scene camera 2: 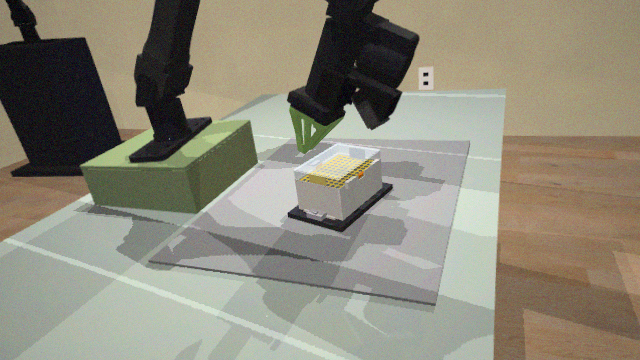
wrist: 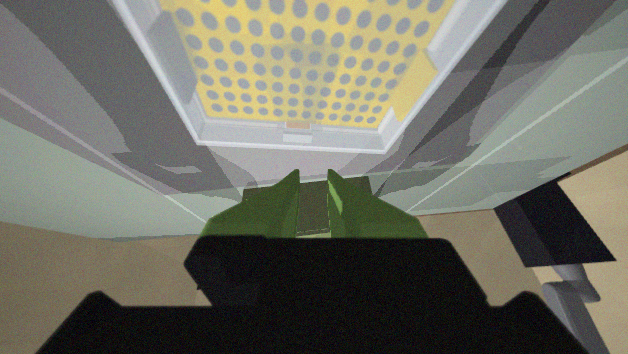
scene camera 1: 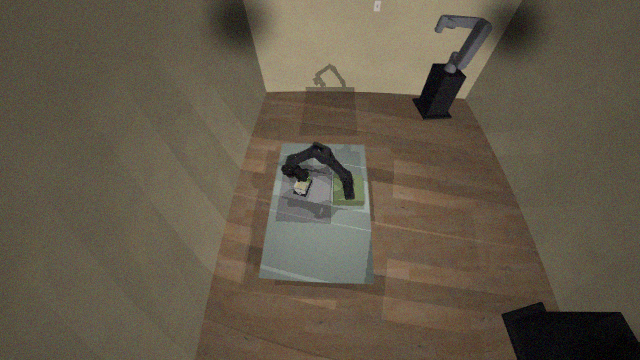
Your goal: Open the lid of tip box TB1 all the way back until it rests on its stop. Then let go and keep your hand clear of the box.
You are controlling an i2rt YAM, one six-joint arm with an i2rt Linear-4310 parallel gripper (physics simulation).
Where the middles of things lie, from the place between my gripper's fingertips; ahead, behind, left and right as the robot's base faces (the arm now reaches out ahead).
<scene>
Right now my hand is 60 mm short of the clear lid [scene camera 2: 332,167], 20 mm above it and 10 mm to the left of it. Round my hand: grey mat [wrist: 82,82] 90 mm below, 40 mm ahead, 30 mm to the left.
</scene>
